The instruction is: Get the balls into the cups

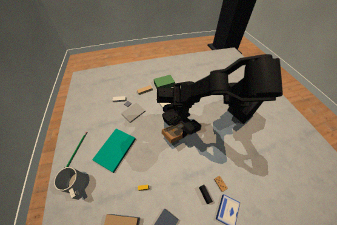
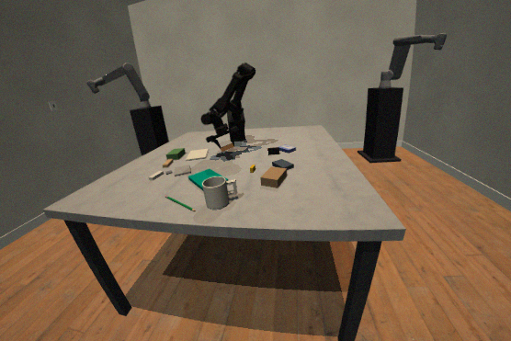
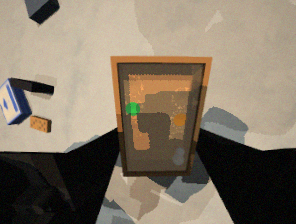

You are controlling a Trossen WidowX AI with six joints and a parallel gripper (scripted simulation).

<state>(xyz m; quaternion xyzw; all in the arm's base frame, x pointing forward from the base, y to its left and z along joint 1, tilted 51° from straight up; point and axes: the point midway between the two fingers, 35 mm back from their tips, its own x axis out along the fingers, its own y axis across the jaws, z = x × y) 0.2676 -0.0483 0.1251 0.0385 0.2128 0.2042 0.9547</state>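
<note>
The wooden puzzle lies 2 cm ahead of my hand, 1 cm to the left of it and 3 cm below it. The rest, counted from my hand: yellow block: 21 cm ahead, 17 cm to the left, 7 cm below; black block: 1 cm behind, 27 cm to the left, 7 cm below; cream pad: 6 cm behind, 21 cm to the right, 8 cm below.
</note>
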